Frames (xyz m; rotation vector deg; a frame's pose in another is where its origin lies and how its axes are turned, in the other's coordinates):
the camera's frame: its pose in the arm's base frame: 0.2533 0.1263 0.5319 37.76 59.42 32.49
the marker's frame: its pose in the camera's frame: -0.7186 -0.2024 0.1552 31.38 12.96 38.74
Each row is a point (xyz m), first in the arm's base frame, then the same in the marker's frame.
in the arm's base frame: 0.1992 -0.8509 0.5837
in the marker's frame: -0.2836 -0.2397 0.1881
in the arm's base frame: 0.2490 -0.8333 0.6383
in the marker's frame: -0.2552 -0.1770 0.2203
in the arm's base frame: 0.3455 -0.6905 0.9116
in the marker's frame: -0.0918 0.1017 0.2243
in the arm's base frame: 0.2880 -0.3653 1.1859
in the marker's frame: 0.2178 0.3385 0.0444
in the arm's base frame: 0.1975 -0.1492 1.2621
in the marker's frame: 0.4111 0.3813 -0.1021
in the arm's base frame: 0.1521 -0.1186 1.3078
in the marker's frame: 0.4322 0.4147 -0.1616
